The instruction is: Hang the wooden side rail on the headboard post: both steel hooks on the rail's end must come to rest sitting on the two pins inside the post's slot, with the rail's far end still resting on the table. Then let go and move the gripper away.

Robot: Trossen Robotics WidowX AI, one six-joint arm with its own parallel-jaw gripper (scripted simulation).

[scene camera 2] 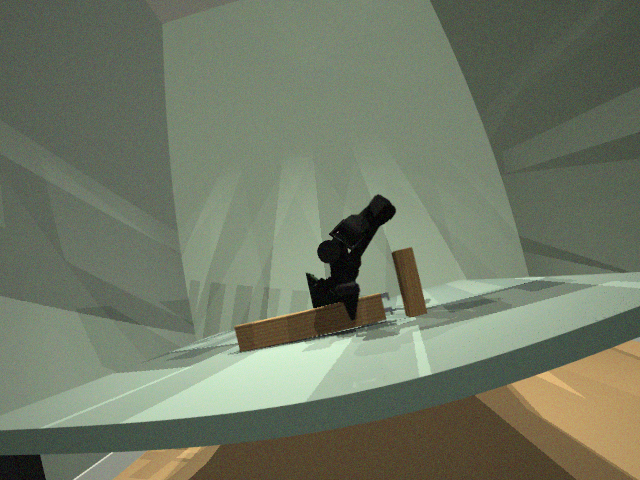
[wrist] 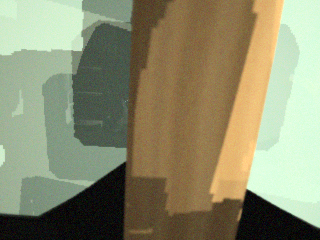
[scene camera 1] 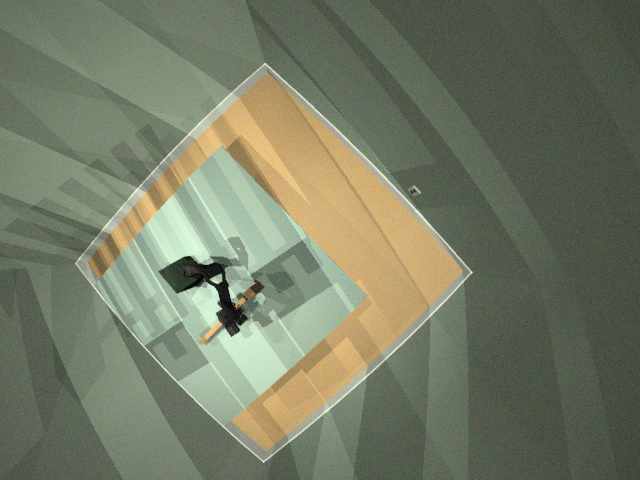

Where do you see a wooden side rail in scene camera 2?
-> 332, 318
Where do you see a wooden side rail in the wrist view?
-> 197, 85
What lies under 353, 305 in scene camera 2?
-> The gripper.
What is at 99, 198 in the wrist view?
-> The gripper.
